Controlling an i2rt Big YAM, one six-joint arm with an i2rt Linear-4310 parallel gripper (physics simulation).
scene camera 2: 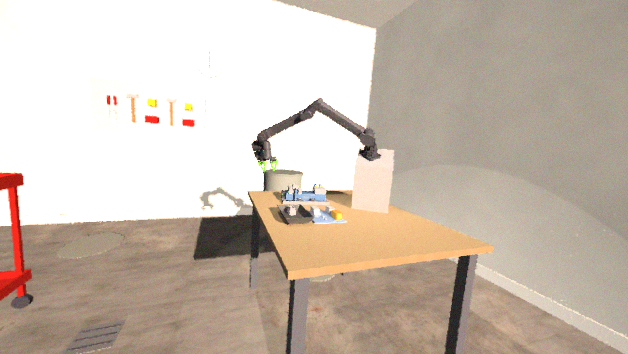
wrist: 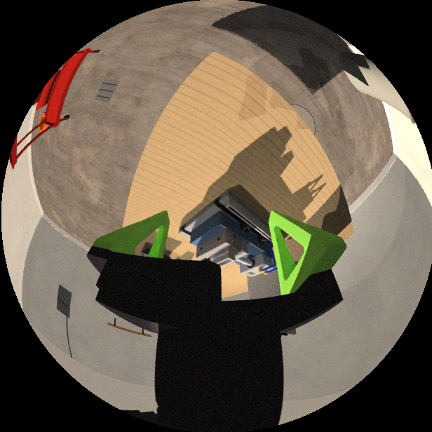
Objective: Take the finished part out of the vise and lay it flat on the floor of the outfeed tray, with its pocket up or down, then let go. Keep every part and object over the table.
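Pixels of known places: gripper, between the fingertips: (scene camera 2: 269, 171); arm's base, origin of its link: (scene camera 2: 370, 155).
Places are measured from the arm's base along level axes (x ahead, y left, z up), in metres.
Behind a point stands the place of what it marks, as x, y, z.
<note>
My gripper (scene camera 2: 269, 168) @(0.563, -0.366, -0.163) (wrist: 218, 215) is open and empty. Its green fingers point down, high above the far left part of the table, beyond and above the vise. The vise (scene camera 2: 306, 196) @(0.372, -0.119, -0.288) (wrist: 214, 221), blue with grey jaws, stands near the far end of the table; in the wrist view it shows at an angle between and below the fingertips. The finished part cannot be told apart from the grey jaws. A dark tray (scene camera 2: 303, 218) @(0.540, 0.279, -0.297) with a grey block in it lies on the near side of the vise; whether it is the outfeed tray is not clear.
A light blue plate (scene camera 2: 327, 218) @(0.382, 0.216, -0.327) with pale pieces and a yellow block (scene camera 2: 336, 215) @(0.349, 0.250, -0.302) lies right of the dark tray. My arm's base stands on a pale pedestal (scene camera 2: 372, 185) @(0.038, 0.107, -0.175) at the table's right. A grey bin (scene camera 2: 283, 180) stands beyond the wooden table (scene camera 2: 370, 245) @(0.350, 0.545, -0.335).
</note>
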